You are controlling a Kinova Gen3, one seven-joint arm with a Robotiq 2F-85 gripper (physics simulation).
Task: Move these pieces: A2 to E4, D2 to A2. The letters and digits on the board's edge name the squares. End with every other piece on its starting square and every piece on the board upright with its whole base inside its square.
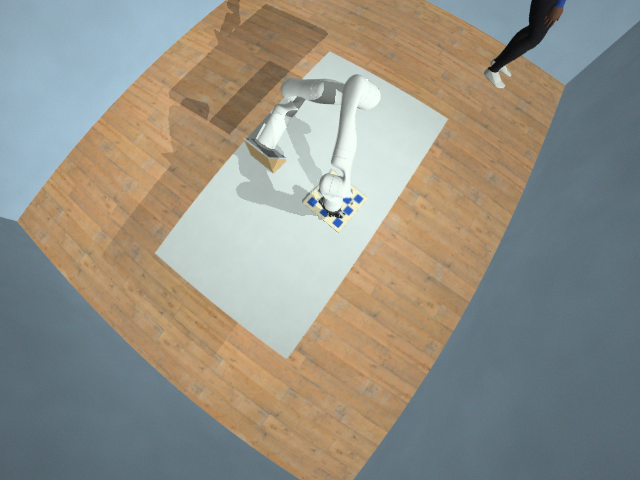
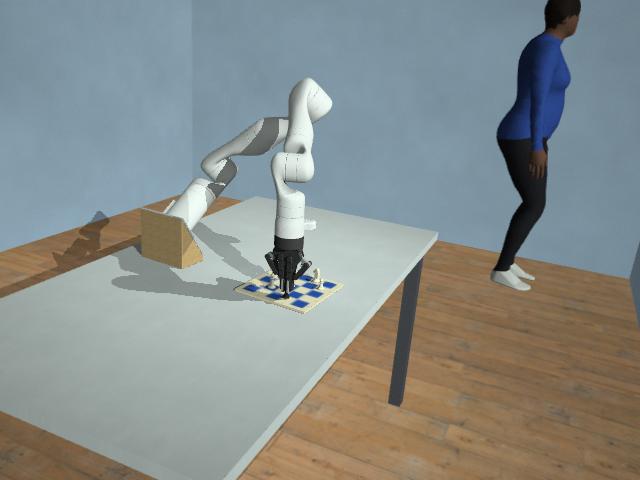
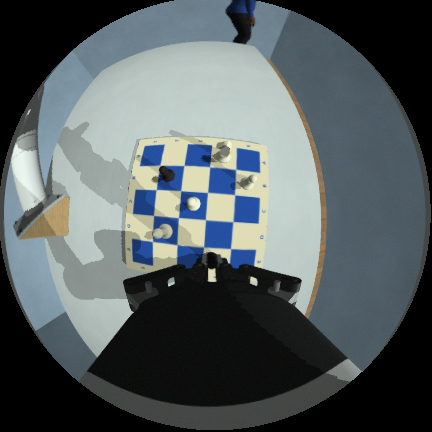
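Pixels of known places: gripper, fingertip midpoint: (image 1: pixel 331 214) (image 2: pixel 286 291) (image 3: pixel 211 260); arm's base at its link origin: (image 1: pixel 264 145) (image 2: pixel 169 232) (image 3: pixel 36 206).
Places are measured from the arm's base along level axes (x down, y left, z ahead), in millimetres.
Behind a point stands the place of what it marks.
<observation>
The blue and cream board (image 1: pixel 338 229) @(x 67, y -136, z 506 mm) (image 2: pixel 323 298) @(x 70, y -44, z 525 mm) (image 3: pixel 220 207) @(x 67, y -31, z 458 mm) lies on the table. My gripper (image 2: pixel 286 288) @(x 49, y -99, z 441 mm) (image 3: pixel 211 260) @(x 49, y -99, z 441 mm) is low over E4, shut on a black piece (image 2: pixel 285 296) @(x 59, y -107, z 442 mm). That piece looks upright, its base at or just above the square; I cannot tell if it touches. The white D2 piece (image 2: pixel 271 283) @(x 53, y -64, z 379 mm) (image 3: pixel 162 231) @(x 48, y -59, z 381 mm) stands upright on D2. Square A2 (image 3: pixel 173 152) @(x 67, y 58, z 391 mm) is bare. A black piece (image 3: pixel 166 174) @(x 54, y 17, z 386 mm) stands on B2, a white piece (image 3: pixel 193 203) @(x 39, y -26, z 424 mm) on C3, a larger white piece (image 2: pixel 316 275) @(x 48, y 41, z 467 mm) (image 3: pixel 223 151) @(x 45, y 42, z 464 mm) on A4 and a white piece (image 2: pixel 320 284) @(x 52, y 0, z 497 mm) (image 3: pixel 248 181) @(x 46, y 0, z 494 mm) on B5.
The pale table (image 1: pixel 248 258) @(x 73, y -472, z 240 mm) (image 2: pixel 170 361) @(x 74, y -486, z 362 mm) (image 3: pixel 200 90) @(x 73, y 224, z 433 mm) surrounds the board. The arm's wooden mount (image 1: pixel 273 164) @(x -2, y -58, z 97 mm) (image 2: pixel 162 240) @(x 3, y -62, z 20 mm) (image 3: pixel 57 220) @(x 38, y -38, z 99 mm) stands at one side. A person in blue (image 2: pixel 537 93) (image 3: pixel 242 20) stands beyond the table. Arm shadows fall across part of the board.
</observation>
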